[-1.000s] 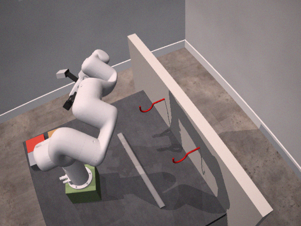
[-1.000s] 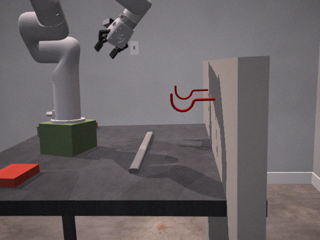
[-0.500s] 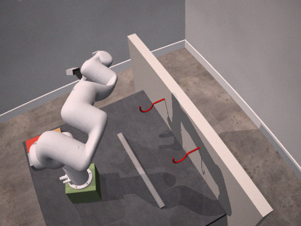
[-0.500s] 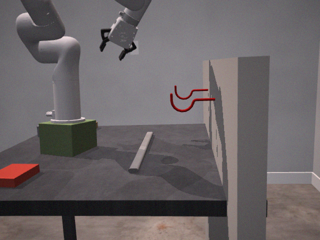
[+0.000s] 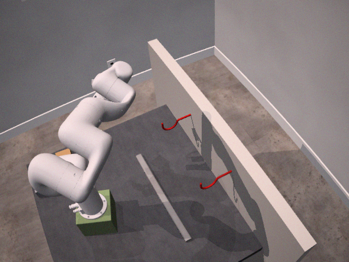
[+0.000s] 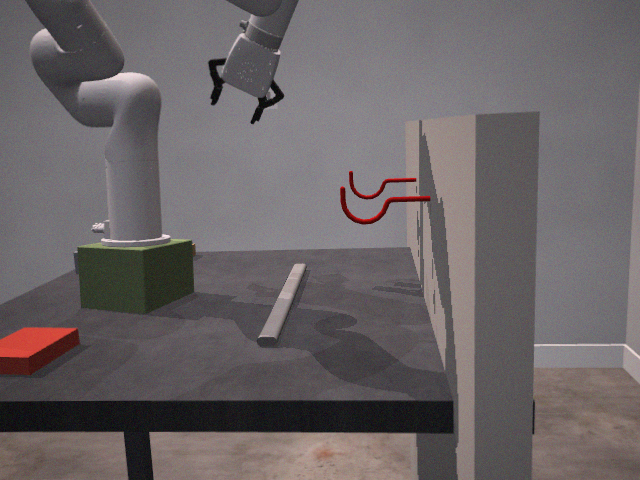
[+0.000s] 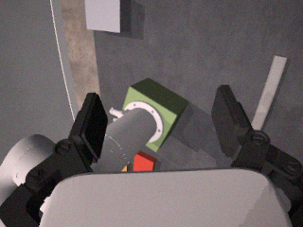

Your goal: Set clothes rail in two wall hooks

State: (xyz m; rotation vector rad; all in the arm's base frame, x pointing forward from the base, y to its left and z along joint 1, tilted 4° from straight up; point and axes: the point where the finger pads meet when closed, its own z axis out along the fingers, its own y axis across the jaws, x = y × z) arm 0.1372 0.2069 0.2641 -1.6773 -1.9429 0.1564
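The grey clothes rail lies 15 cm ahead of my hand, 23 cm to the right of it and 35 cm below it. From my hand the other things lie so: beige wall panel 42 cm ahead, 17 cm to the right, 57 cm below; then grey block 34 cm behind, 3 cm to the left, 33 cm below.
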